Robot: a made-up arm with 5 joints.
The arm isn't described. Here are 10 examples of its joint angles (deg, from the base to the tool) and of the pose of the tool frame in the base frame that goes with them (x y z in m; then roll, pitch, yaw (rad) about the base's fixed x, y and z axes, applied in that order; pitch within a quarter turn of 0, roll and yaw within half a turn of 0).
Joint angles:
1: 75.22 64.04 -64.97 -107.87 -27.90
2: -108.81 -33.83 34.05 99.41 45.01
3: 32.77 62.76 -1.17 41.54 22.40
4: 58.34 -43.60 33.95 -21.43 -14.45
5: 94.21 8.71 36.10 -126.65 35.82
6: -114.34 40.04 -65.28 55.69 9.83
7: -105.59 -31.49 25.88 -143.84 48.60
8: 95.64 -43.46 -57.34 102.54 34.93
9: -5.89 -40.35 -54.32 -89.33 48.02
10: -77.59 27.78 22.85 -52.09 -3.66
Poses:
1: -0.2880 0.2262 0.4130 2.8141 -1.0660 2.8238
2: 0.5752 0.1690 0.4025 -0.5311 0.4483 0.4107
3: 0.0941 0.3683 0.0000 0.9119 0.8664 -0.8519
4: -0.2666 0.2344 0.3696 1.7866 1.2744 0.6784
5: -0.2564 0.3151 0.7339 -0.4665 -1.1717 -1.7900
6: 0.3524 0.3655 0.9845 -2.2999 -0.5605 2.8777
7: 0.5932 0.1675 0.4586 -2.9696 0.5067 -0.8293
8: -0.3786 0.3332 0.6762 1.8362 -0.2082 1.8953
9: 0.1594 0.3158 0.0831 2.5816 0.5171 -0.1491
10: 0.5338 0.2539 0.4855 2.4749 0.0609 -1.4030
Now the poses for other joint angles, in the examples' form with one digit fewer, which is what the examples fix.
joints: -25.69 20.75 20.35 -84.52 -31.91
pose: 0.215 0.179 0.246 1.614 -0.332 -2.025
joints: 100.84 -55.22 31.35 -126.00 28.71
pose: -0.234 0.000 0.777 -0.760 -0.009 -1.689
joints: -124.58 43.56 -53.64 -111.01 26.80
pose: 0.428 0.212 0.934 -1.371 -0.033 -0.665
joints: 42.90 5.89 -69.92 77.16 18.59
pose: -0.073 0.448 0.113 0.925 0.218 0.964
